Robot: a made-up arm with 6 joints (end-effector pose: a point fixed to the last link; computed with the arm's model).
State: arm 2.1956 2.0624 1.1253 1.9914 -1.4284 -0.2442
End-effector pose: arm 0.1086 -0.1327 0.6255 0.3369 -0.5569 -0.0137
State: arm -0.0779 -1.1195 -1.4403 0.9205 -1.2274 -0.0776
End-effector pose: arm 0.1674 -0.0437 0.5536 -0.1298 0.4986 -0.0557
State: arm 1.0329 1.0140 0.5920 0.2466 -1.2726 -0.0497
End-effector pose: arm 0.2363 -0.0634 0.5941 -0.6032 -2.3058 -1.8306
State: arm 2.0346 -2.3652 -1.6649 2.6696 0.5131 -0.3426
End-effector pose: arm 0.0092 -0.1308 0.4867 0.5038 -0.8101 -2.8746
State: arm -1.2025 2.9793 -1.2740 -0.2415 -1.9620 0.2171
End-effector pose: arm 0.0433 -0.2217 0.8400 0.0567 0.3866 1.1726
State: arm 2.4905 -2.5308 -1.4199 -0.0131 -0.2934 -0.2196
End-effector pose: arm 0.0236 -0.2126 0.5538 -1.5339 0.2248 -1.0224
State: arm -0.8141 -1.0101 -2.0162 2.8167 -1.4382 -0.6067
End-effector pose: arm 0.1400 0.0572 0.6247 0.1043 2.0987 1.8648
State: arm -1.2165 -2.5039 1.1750 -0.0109 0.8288 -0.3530
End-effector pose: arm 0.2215 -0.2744 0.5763 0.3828 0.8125 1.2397
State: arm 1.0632 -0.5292 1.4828 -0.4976 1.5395 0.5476
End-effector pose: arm -0.0298 -0.0980 0.6530 -1.5253 -0.8894 0.2768
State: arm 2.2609 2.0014 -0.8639 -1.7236 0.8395 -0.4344
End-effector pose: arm 0.0489 -0.2011 0.4778 0.4537 0.3287 -0.6340
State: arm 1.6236 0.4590 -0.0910 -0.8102 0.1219 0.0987
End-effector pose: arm 0.1684 -0.1726 0.6175 1.6681 1.4344 -2.0730
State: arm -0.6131 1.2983 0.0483 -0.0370 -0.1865 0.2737
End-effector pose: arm 0.2290 -0.1915 0.5852 -0.2665 -2.4210 -1.9402
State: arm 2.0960 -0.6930 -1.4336 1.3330 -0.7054 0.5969
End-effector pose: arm 0.1350 -0.2366 0.4825 -1.9763 -0.6054 -0.2931
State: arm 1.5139 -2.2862 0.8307 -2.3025 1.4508 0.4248
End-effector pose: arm 0.1307 -0.3188 0.5228 0.0425 2.4487 -0.3869
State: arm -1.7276 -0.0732 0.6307 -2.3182 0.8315 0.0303
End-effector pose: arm 0.2055 -0.2550 0.6470 0.0315 -0.7959 0.9951
